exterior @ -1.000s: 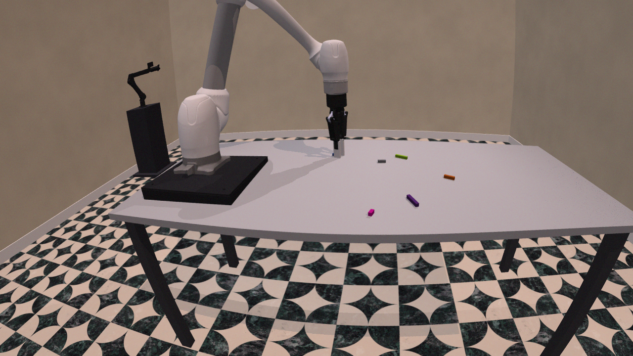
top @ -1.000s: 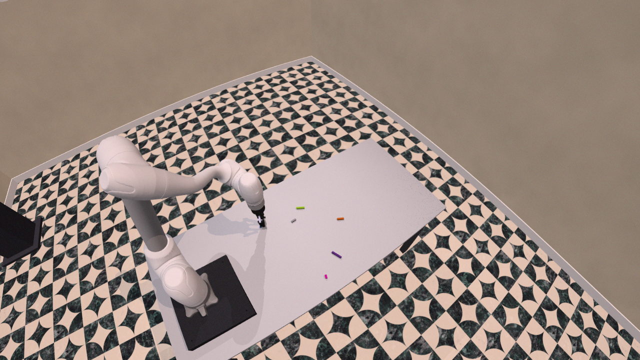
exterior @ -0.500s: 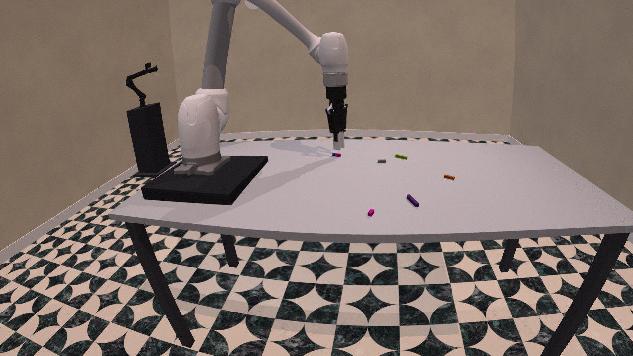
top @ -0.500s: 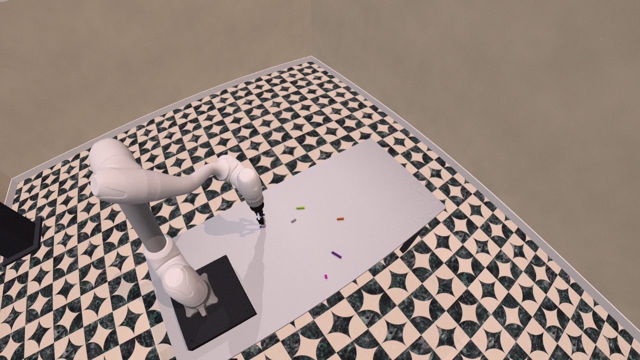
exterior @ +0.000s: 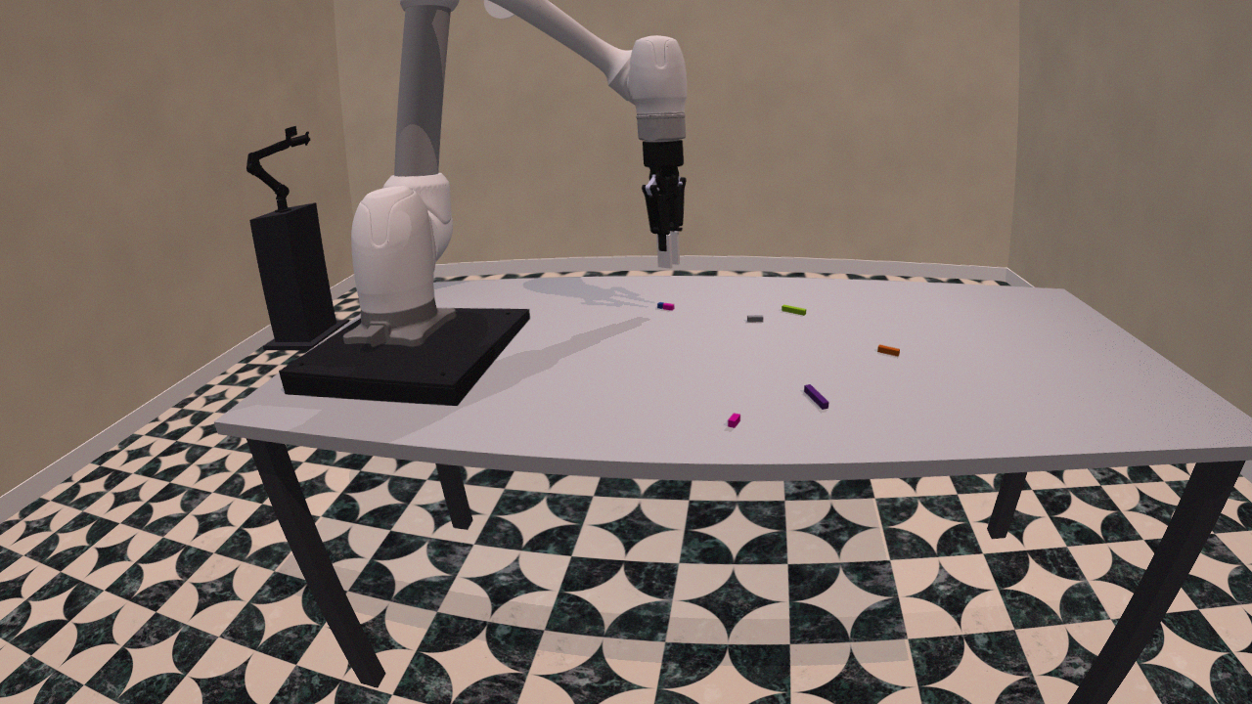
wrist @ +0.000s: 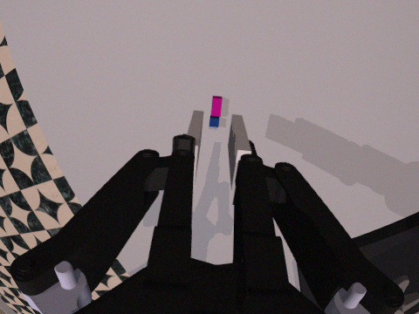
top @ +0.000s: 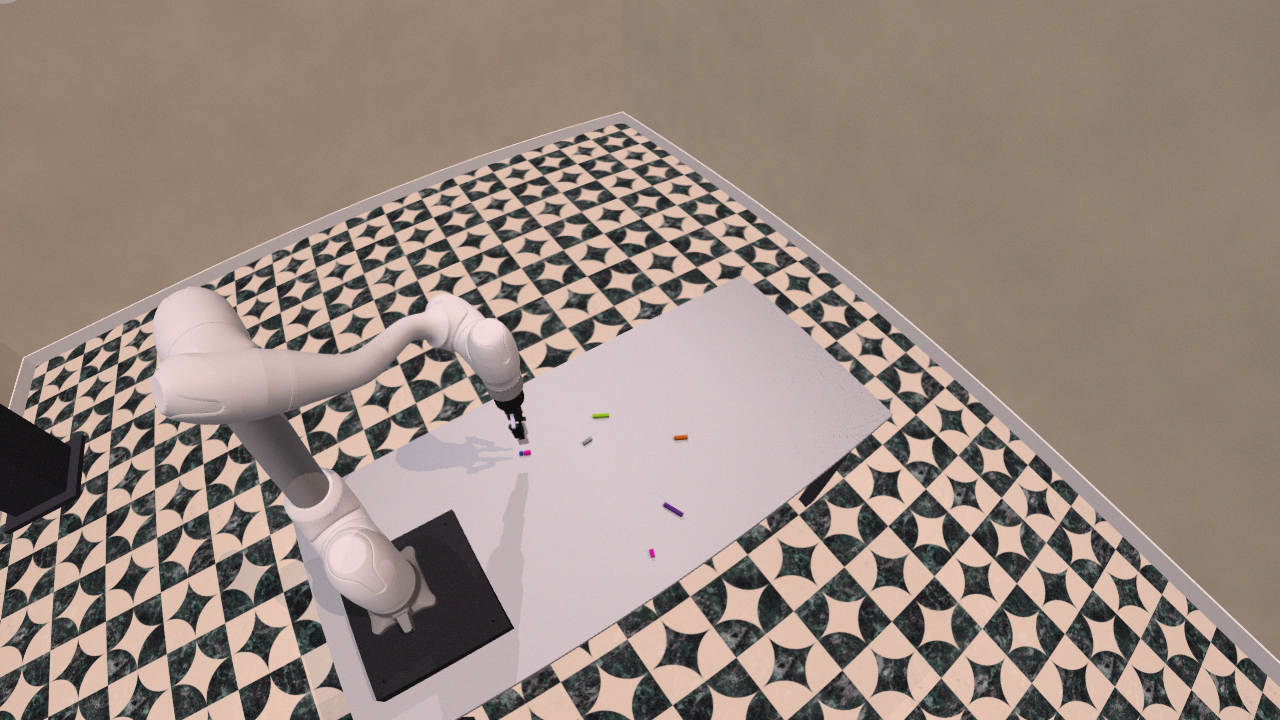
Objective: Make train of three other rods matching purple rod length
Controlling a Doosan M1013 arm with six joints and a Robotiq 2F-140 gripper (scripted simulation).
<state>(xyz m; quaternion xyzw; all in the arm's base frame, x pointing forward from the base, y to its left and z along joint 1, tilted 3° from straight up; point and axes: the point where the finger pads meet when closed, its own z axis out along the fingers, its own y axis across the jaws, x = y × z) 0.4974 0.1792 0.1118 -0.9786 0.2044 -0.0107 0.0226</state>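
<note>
Now: hand 16 cm short of the grey rod, 6 cm to the left of it and 12 cm above it. From my hand the other things lie so: lime rod (24 cm ahead, 1 cm to the right, 12 cm below); small blue rod (2 cm behind, 1 cm to the left, 12 cm below); orange rod (40 cm ahead, 21 cm to the right, 12 cm below).
</note>
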